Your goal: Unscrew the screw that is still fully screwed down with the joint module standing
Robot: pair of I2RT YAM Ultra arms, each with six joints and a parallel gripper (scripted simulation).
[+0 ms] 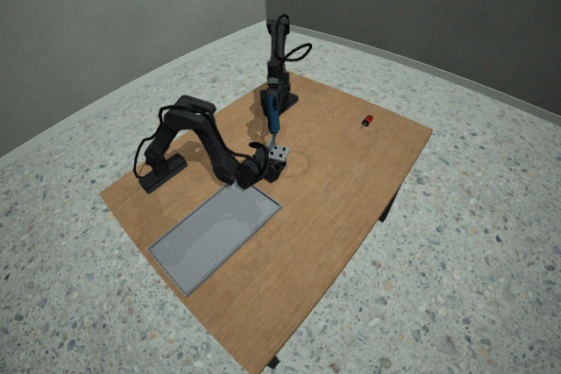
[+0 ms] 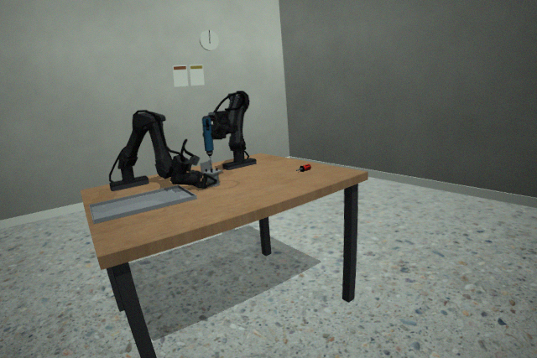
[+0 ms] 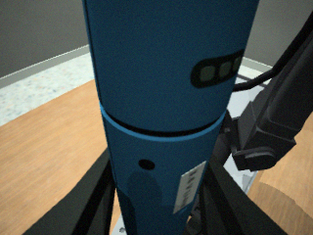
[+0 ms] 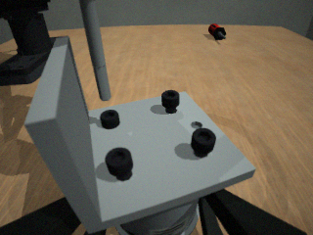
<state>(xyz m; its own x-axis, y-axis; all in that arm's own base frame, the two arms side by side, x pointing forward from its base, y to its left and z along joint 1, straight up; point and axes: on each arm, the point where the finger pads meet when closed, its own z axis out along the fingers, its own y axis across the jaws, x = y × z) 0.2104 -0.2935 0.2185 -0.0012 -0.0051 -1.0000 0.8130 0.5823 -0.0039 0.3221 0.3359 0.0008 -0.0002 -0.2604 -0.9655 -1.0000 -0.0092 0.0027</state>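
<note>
Now: the joint module 10 mm above my right hand. From my right hand the other things lie so: grey L-shaped bracket (50 mm above); flat grey tray (350 mm to the right, 70 mm ahead, 20 mm below); screw (40 mm above, 20 mm behind, 10 mm to the left).
</note>
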